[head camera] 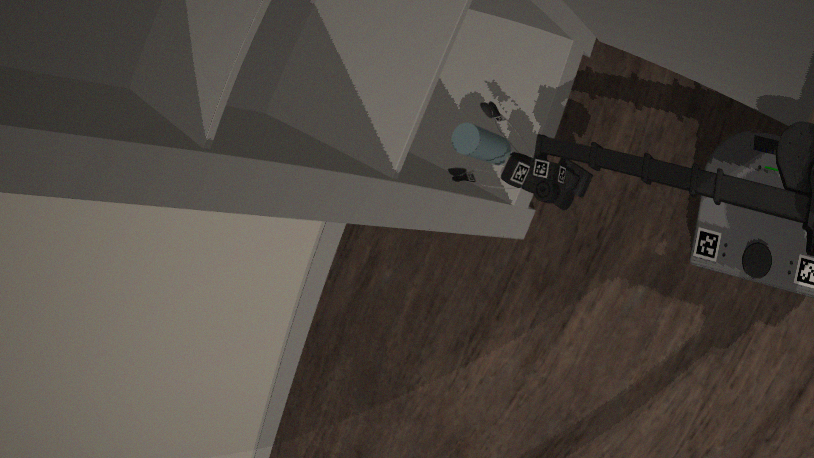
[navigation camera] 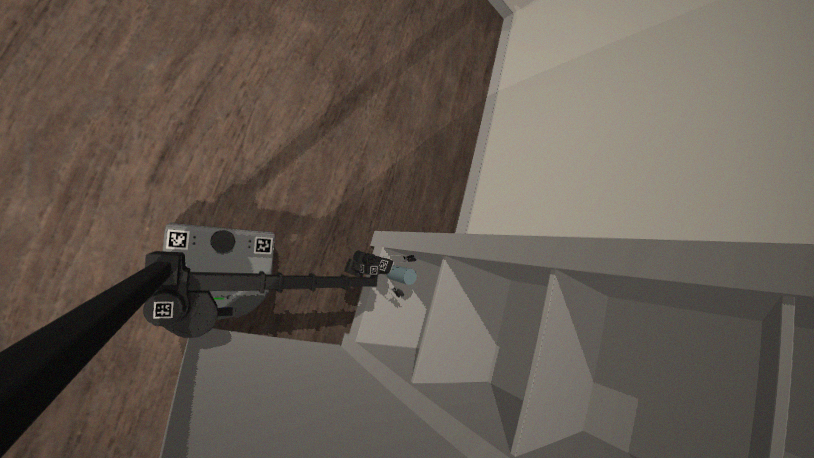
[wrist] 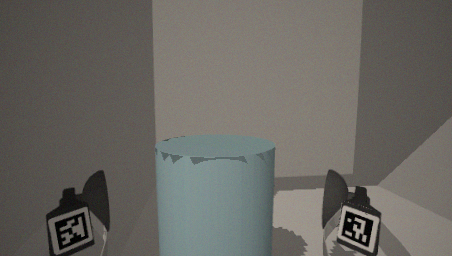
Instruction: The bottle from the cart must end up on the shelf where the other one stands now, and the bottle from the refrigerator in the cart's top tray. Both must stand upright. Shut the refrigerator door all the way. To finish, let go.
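Seen in the pictures: gripper, fingertip midpoint: (head camera: 466,136) (navigation camera: 409,277); robot's base, link origin: (head camera: 755,258) (navigation camera: 222,240).
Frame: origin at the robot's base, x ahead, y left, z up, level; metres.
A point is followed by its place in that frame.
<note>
A light blue bottle (head camera: 465,138) @[z 0.270, x -0.094, y -0.712 m] (navigation camera: 405,276) @[z 0.269, x -0.093, y -0.686 m] (wrist: 215,220) @[z 0.239, x -0.084, y -0.679 m] stands upright on the lowest shelf (head camera: 515,56) @[z 0.127, x -0.343, y -0.703 m] (navigation camera: 387,330) @[z 0.127, x -0.374, y -0.710 m] (wrist: 310,200) @[z 0.127, x -0.315, y -0.886 m] inside the refrigerator (head camera: 170,176) @[z 0.971, x 0.058, y -0.654 m] (navigation camera: 626,257) @[z 1.072, x 0.059, y -0.655 m] (wrist: 255,75) @[z 0.347, x -0.276, y -1.024 m]. My gripper (head camera: 474,142) @[z 0.229, x -0.103, y -0.738 m] (navigation camera: 404,275) @[z 0.229, x -0.103, y -0.738 m] (wrist: 217,191) @[z 0.229, x -0.103, y -0.738 m] is open, with one finger on each side of the bottle and a gap at both sides. The bottle's foot is hidden in the wrist view. The refrigerator door (head camera: 683,45) @[z 0.288, x -0.379, y -0.219 m] (navigation camera: 284,393) @[z 0.510, x -0.365, y -0.159 m] stands open. The cart and a second bottle do not show in these views.
Further shelves (head camera: 398,68) @[z 0.530, x -0.180, y -0.705 m] (navigation camera: 455,341) @[z 0.530, x -0.297, y -0.750 m] stick out above the bottle. My base (head camera: 734,222) @[z 0.160, x -0.060, y -0.073 m] (navigation camera: 222,256) @[z 0.159, x -0.048, y -0.003 m] stands on the wooden floor (head camera: 483,341) @[z 0.001, x 0.376, y -0.706 m] (navigation camera: 256,113) @[z 0.001, x 0.525, y -0.062 m] before the refrigerator, beside the open door. A large pale panel (head camera: 142,330) @[z 0.674, x 0.546, y -1.343 m] (navigation camera: 643,131) @[z 0.952, x 0.591, y -1.352 m] lies beyond the refrigerator's side wall.
</note>
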